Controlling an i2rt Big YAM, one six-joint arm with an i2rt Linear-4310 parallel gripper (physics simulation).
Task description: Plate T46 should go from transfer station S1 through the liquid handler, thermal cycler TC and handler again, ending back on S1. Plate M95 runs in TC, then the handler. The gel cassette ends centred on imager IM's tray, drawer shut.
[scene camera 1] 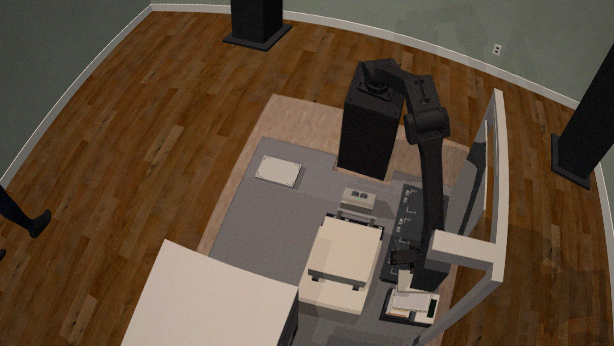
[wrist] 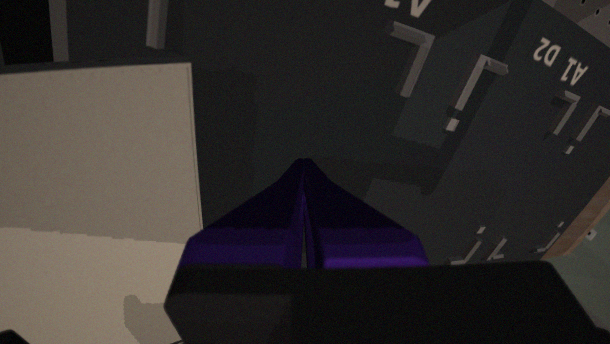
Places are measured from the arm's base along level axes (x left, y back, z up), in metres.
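Where they show: gripper, fingertip midpoint: (wrist: 303, 171); arm's base, link origin: (scene camera 1: 376, 86).
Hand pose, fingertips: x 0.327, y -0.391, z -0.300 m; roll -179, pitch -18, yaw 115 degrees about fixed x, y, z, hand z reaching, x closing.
Each offset is from my fingertips to the top centre of the thing. "*": to the spot under its first point.
My gripper (wrist: 303, 171) is shut and empty. Its purple fingertips meet over the dark deck (wrist: 350, 125) (scene camera 1: 411, 212), right of a pale flat-topped plate @(dx +0.039, dy -0.078, dz +0.036 m) (wrist: 95, 150) in the wrist view. No label on that plate is readable. In the scene view the fingertips are hidden by the arm and a dark block. One pale plate (scene camera 1: 406, 281) shows beside that block; another pale plate @(dx +0.051, dy -0.135, dz +0.017 m) (scene camera 1: 411, 300) lies over the small dark-rimmed unit, partly covering an orange-edged item @(dx +0.023, dy -0.160, dz -0.003 m) (scene camera 1: 398, 314). The thermal cycler @(* dx -0.211, dy -0.126, dz +0.154 m) (scene camera 1: 345, 250) is the cream machine with its lid down. I cannot tell which plate is T46 or M95.
A white gantry frame (scene camera 1: 501, 190) stands right of the arm, with a crossbar @(* dx +0.048, dy -0.238, dz +0.559 m) (scene camera 1: 462, 248) near the dark block @(* dx +0.015, dy -0.282, dz +0.485 m) (scene camera 1: 431, 277). Corner brackets @(* dx -0.057, dy +0.022, dz +0.004 m) (wrist: 415, 65) stand on the deck. A small button box @(dx -0.268, dy +0.157, dz +0.026 m) (scene camera 1: 358, 198), a flat white slab @(dx -0.576, dy +0.161, dz -0.036 m) (scene camera 1: 278, 171) and a large white box @(dx -0.387, dy -0.584, dz +0.346 m) (scene camera 1: 210, 300) are left.
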